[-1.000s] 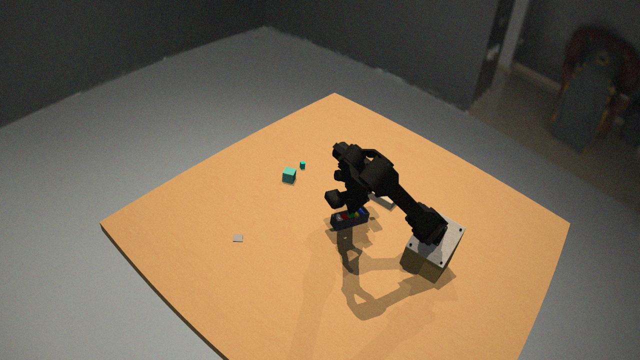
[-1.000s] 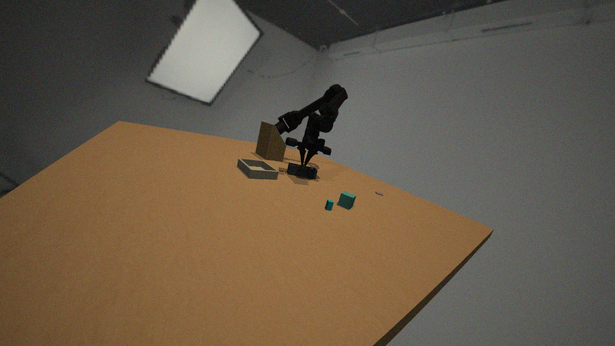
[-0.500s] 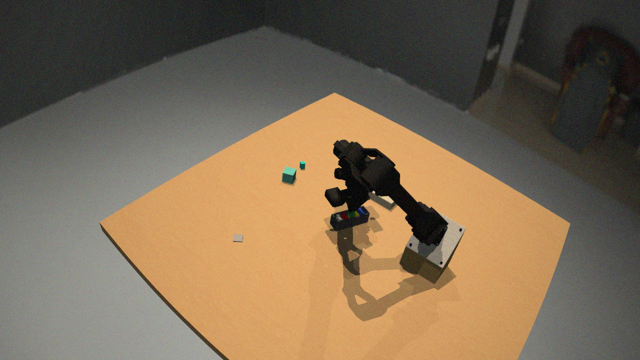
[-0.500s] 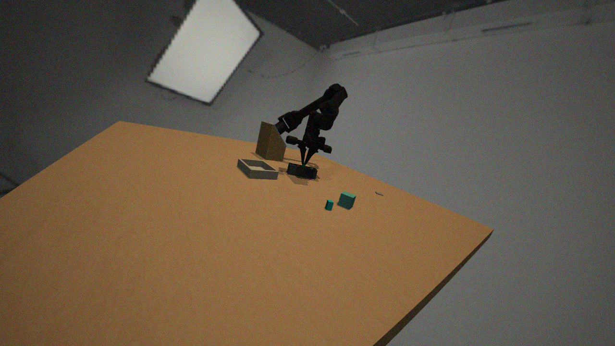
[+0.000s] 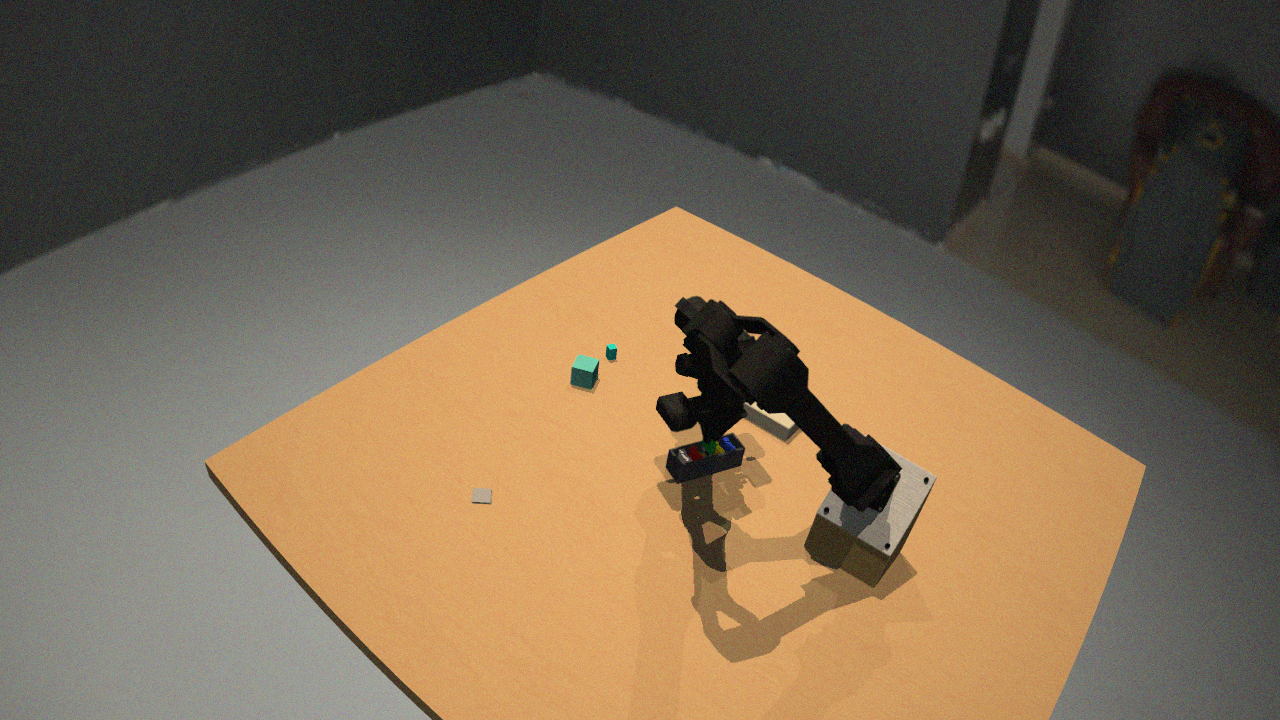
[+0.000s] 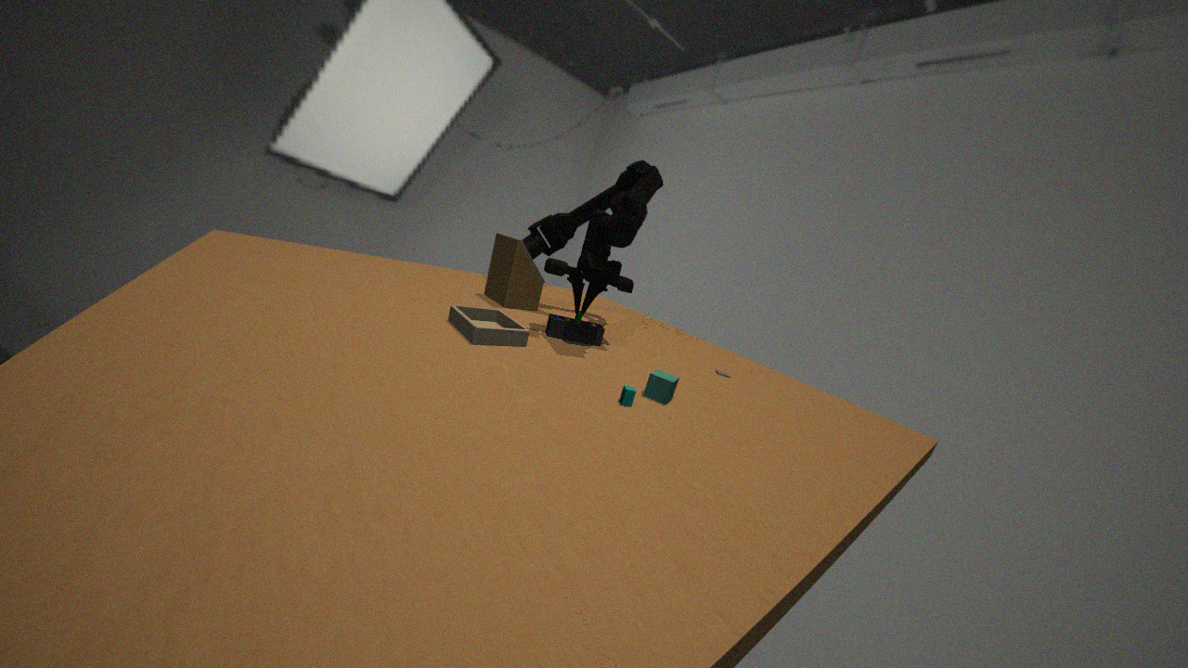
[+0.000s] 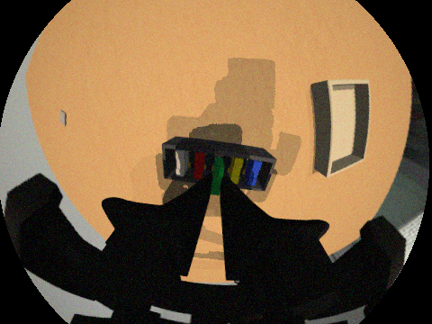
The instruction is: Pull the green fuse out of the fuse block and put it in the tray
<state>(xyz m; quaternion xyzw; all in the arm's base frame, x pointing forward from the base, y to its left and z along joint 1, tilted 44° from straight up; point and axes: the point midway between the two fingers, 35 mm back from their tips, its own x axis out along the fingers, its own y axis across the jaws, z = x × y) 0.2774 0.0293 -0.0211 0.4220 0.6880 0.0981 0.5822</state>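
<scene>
My gripper tip is now 200 mm to the left of the grey tray, 50 mm above it and 10 mm past it. From my gripper tip the other things lie so: green fuse (10 mm below); then small grey flat tile (290 mm to the left, 220 mm ahead, 60 mm below).
</scene>
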